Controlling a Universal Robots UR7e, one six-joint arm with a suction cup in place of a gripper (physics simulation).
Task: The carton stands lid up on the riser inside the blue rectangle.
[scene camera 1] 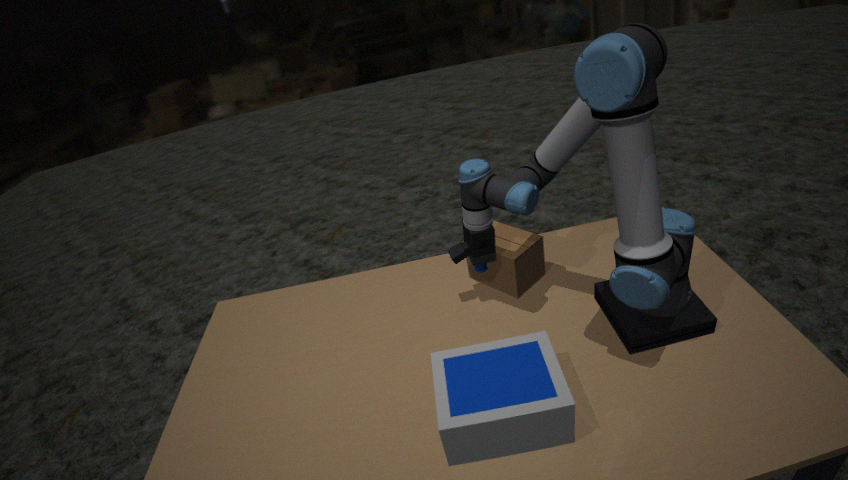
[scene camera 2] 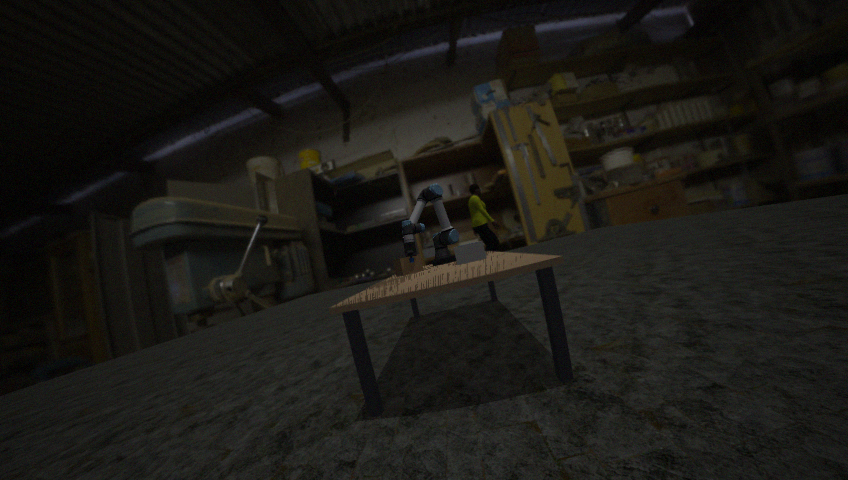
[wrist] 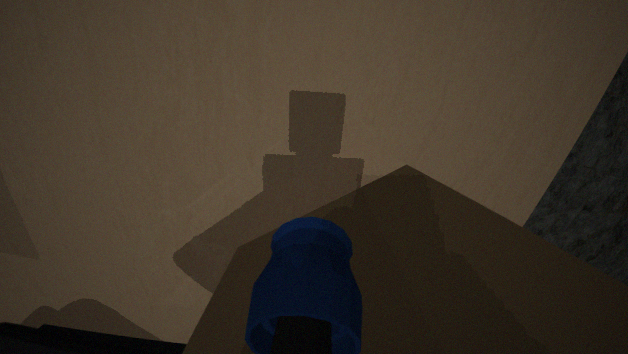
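Where they show: end effector, tool point: (scene camera 1: 480, 268) (scene camera 2: 412, 262) (wrist: 311, 251); arm's base, origin of the base link: (scene camera 2: 443, 257).
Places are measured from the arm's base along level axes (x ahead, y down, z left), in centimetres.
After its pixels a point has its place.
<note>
The brown carton (scene camera 1: 514, 262) {z -18.3, x 31.0, y -7.3 cm} (scene camera 2: 409, 264) {z -27.2, x 37.4, y -2.3 cm} (wrist: 439, 272) {z -29.8, x 39.3, y -4.6 cm} rests on the table near the far edge, with a seam across its top face. The grey riser (scene camera 1: 504, 427) {z 27.1, x 47.2, y -4.6 cm} (scene camera 2: 470, 251) {z 16.7, x 58.1, y -2.2 cm} with the blue rectangle (scene camera 1: 498, 377) {z 17.5, x 45.4, y -7.3 cm} on top stands near the front of the table, and nothing is on it. My suction cup (scene camera 1: 481, 268) (wrist: 310, 233) points straight down. It hangs low beside the carton's left side face, below the carton's top. I see no seal on any face. The cup's rim is hidden from the wrist camera.
The arm's black base (scene camera 1: 654, 319) {z 7.0, x 5.3, y 0.0 cm} stands at the right of the wooden table (scene camera 1: 307, 382) {z -5.7, x 89.4, y 4.7 cm} (scene camera 2: 451, 279) {z -2.5, x 118.8, y 4.7 cm}. The table's far edge runs just behind the carton. In scene camera 2 the table is small and far, with workshop shelves behind it.
</note>
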